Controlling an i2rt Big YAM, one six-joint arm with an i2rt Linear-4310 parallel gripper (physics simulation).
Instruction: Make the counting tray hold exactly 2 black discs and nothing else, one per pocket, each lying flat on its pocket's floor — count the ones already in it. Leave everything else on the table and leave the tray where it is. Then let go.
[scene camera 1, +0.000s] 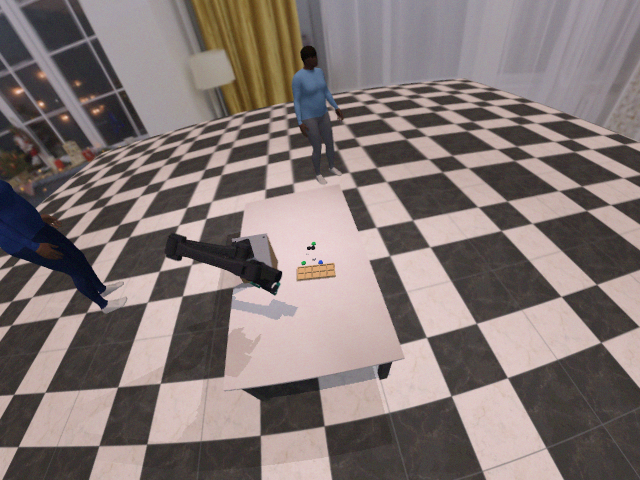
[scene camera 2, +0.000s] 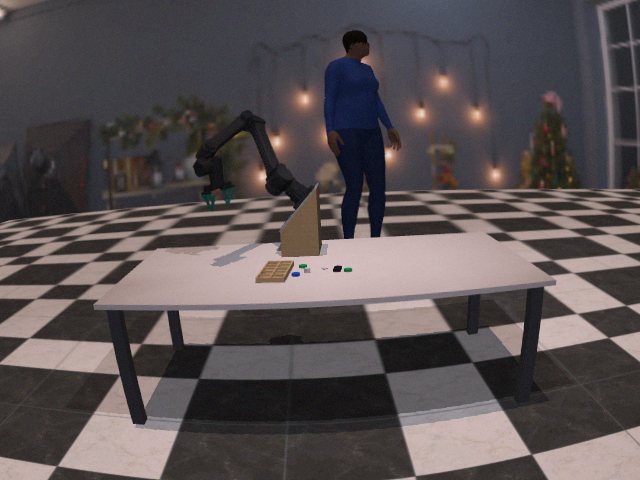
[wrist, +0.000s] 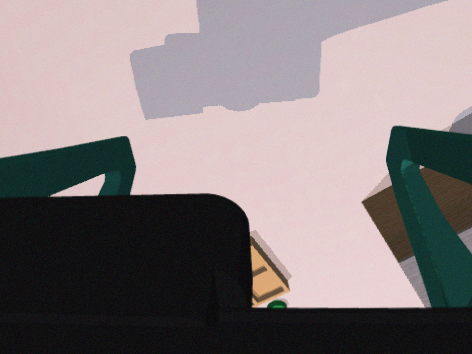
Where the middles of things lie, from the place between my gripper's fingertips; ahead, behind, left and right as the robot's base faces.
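Wooden counting tray (wrist: 268, 282): 210 mm below my hand, 220 mm left of it, 260 mm ahead of it.
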